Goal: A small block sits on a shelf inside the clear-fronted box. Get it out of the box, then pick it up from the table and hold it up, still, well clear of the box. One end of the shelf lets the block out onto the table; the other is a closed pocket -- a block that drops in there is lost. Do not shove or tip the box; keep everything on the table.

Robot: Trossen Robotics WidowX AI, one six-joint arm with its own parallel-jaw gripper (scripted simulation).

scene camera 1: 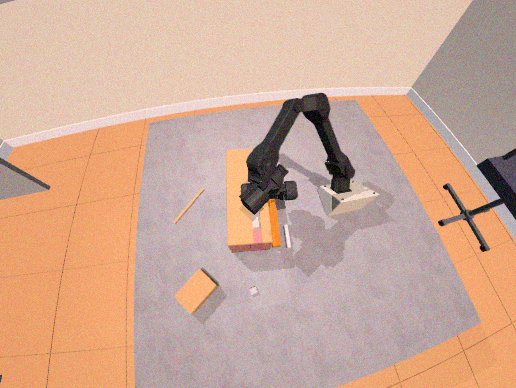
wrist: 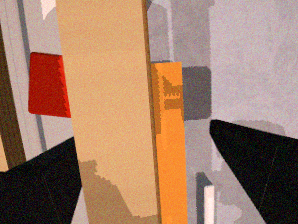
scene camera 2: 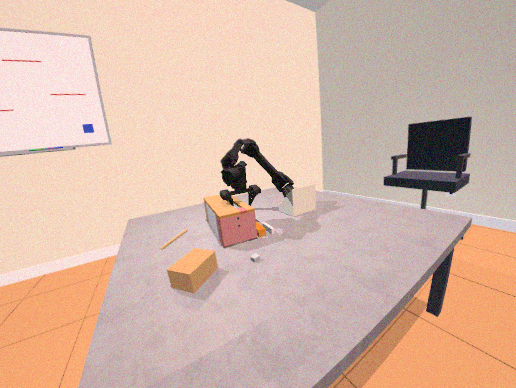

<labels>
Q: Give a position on a tan block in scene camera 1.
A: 194, 293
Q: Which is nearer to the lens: the box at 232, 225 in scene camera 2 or the tan block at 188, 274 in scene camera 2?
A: The tan block.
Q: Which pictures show the tan block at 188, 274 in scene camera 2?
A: Scene camera 1 and scene camera 2 only.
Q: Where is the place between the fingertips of my gripper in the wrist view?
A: At 151, 131
</labels>
